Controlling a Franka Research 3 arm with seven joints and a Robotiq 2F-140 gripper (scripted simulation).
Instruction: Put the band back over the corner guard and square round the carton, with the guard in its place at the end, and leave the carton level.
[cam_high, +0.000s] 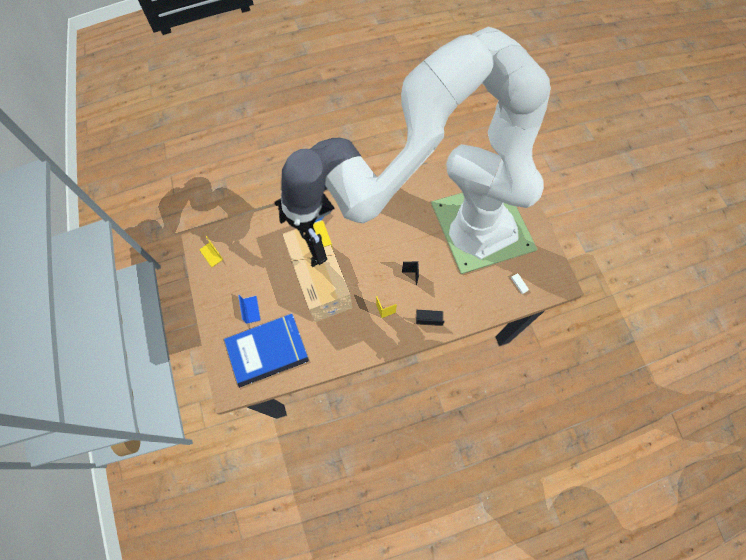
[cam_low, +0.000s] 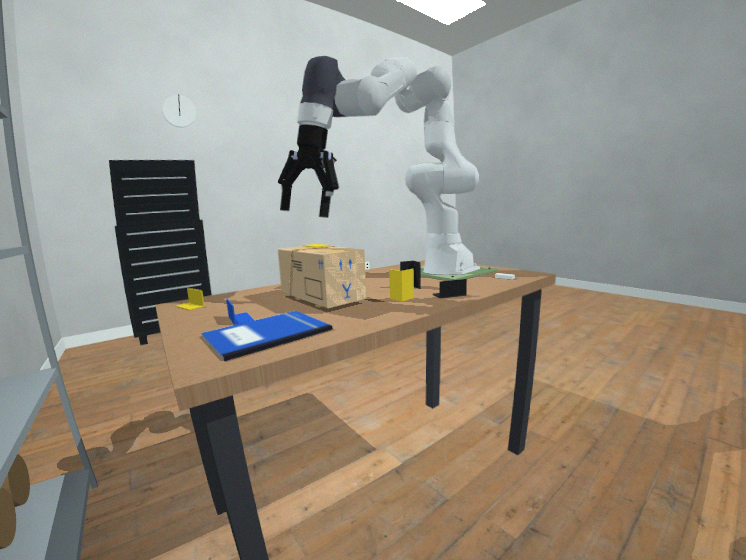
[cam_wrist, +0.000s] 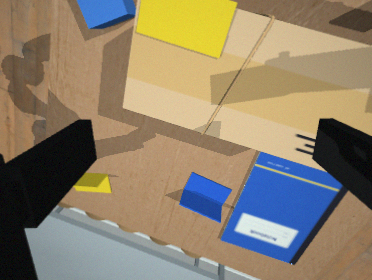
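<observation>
The cardboard carton lies 170 mm below my hand, 30 mm to the left of it and 20 mm behind it. Also, from my hand: blue block: 220 mm below, 190 mm to the right, 50 mm behind; white block: 610 mm behind, 240 mm below, 220 mm to the left; blue corner guard: 230 mm below, 220 mm ahead, 60 mm to the left.
</observation>
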